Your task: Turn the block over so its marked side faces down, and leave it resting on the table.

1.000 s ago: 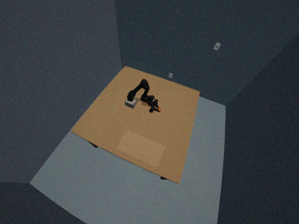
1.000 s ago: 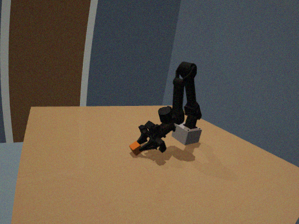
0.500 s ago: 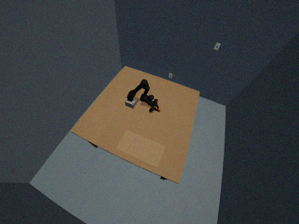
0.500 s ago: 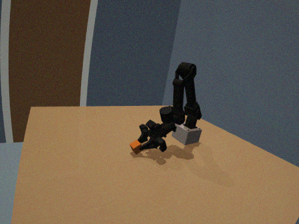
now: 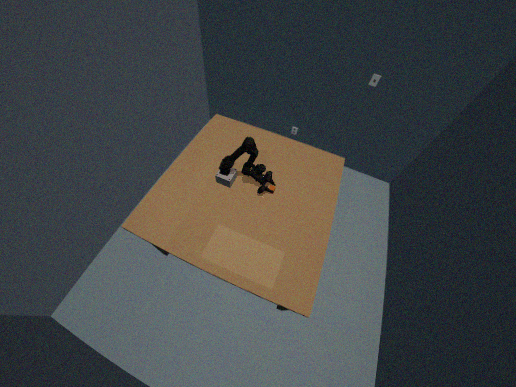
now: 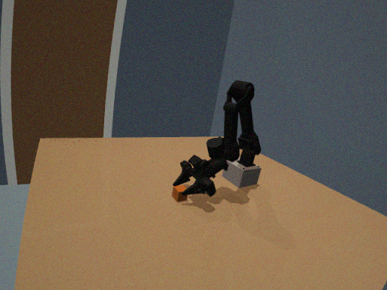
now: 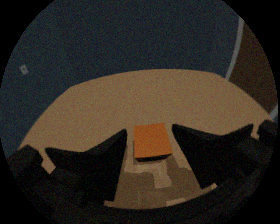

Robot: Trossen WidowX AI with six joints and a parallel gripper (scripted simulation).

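Right now the orange block is 2 cm below my gripper tip and 2 cm behind it.
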